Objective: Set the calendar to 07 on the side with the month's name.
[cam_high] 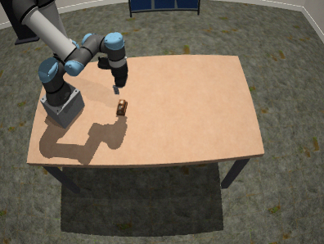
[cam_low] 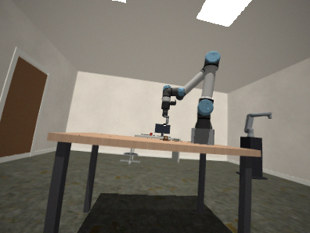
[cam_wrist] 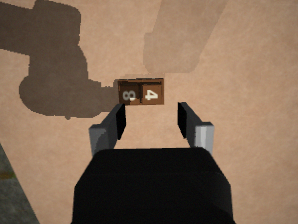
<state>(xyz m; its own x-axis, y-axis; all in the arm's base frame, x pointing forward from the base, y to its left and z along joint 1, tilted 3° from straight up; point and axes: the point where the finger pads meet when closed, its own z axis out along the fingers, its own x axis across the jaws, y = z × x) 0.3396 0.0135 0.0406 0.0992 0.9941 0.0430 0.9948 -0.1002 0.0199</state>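
Right now my hand is 160 mm above the brown calendar tray and 20 mm to the left of it.
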